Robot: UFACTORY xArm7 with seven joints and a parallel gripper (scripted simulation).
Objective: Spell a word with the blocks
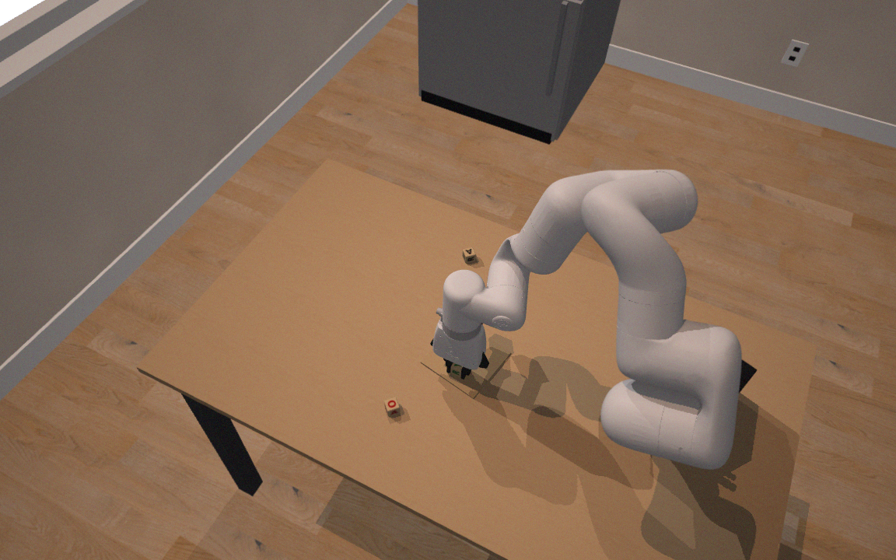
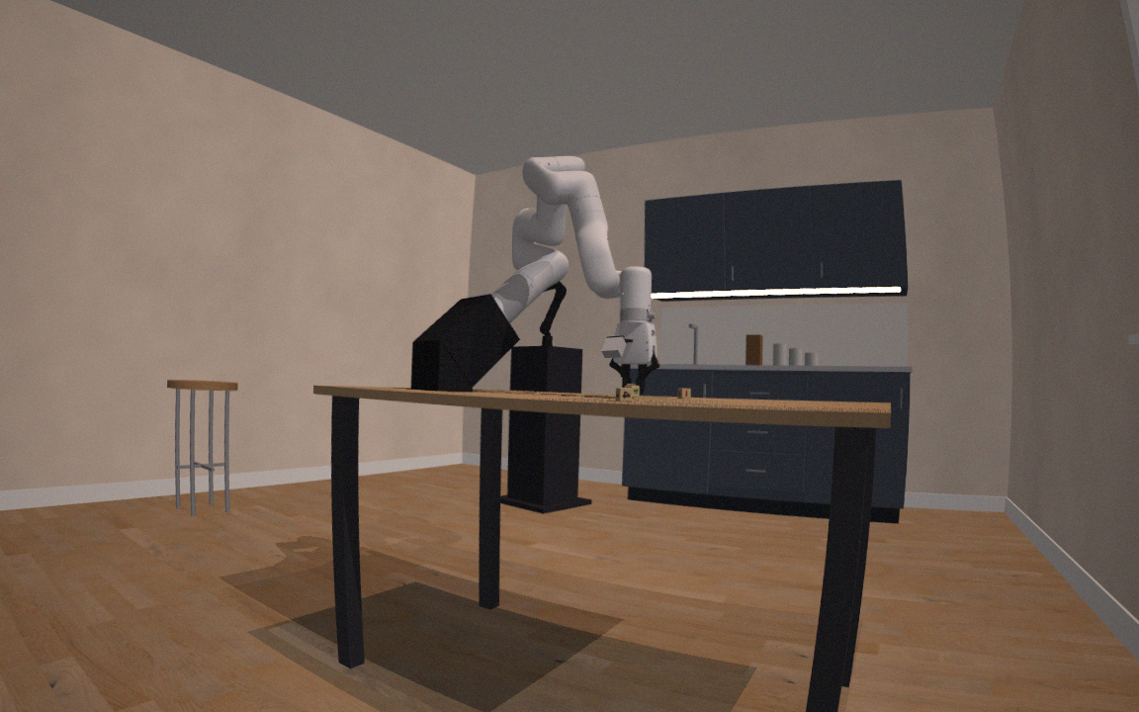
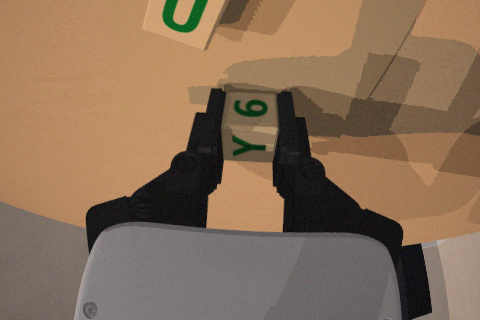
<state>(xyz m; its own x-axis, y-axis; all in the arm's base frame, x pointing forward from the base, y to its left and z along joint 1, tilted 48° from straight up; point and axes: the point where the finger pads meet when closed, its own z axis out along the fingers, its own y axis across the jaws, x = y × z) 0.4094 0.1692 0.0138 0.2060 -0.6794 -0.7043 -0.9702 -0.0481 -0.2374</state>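
The Y block lies 1 cm below my hand. Also, from my hand: mat 1 cm ahead, 4 cm to the right, 3 cm below; then O block 5 cm ahead, 15 cm to the left, 2 cm below; then U block 4 cm ahead, 6 cm to the right, 1 cm below.
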